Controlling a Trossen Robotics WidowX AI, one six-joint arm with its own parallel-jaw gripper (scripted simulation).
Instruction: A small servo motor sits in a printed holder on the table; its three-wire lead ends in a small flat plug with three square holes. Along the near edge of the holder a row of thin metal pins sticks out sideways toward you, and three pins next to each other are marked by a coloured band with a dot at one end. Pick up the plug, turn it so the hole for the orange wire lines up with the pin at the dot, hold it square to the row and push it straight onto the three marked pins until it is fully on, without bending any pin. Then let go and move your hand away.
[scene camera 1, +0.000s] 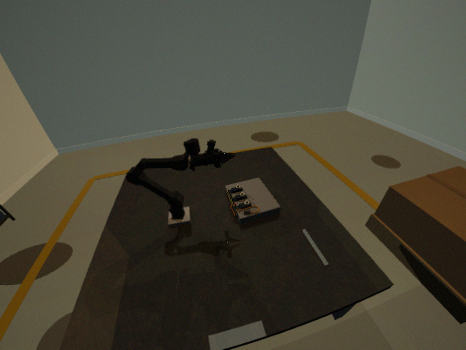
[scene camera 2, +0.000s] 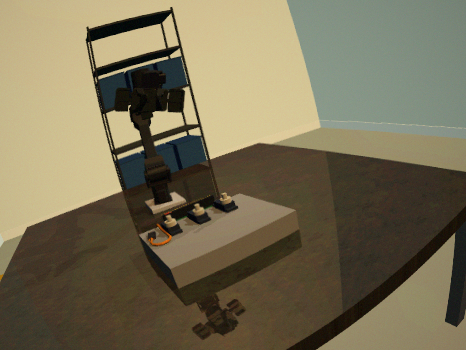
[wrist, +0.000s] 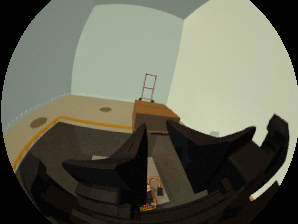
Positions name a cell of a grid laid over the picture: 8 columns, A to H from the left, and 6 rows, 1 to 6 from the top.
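Note:
Grey printed holder (scene camera 2: D5), (scene camera 1: E4). My gripper (scene camera 2: C2), (wrist: E4).

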